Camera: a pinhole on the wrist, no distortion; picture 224 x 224 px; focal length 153.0 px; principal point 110.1 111.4 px. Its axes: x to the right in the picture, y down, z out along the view. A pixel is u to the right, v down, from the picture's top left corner.
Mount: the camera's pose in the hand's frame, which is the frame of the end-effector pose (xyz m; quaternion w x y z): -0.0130 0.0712 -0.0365 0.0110 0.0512 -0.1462 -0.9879
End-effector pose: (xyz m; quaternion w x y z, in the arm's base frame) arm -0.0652 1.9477 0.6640 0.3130 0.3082 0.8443 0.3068
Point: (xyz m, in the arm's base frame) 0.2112 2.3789 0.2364
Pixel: 15 166
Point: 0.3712 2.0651 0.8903
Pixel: 202 14
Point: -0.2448 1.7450 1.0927
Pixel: behind the camera
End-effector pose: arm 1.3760 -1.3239 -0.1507 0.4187 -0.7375 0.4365 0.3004
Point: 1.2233 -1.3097 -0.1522
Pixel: 202 33
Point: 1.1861 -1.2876 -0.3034
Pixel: 61 35
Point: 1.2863 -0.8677 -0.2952
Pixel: 123 178
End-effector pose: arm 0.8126 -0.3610 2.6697 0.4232 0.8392 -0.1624 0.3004
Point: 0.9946 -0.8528 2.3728
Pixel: 102 174
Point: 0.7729 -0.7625 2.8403
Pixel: 47 18
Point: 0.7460 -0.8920 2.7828
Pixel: 79 40
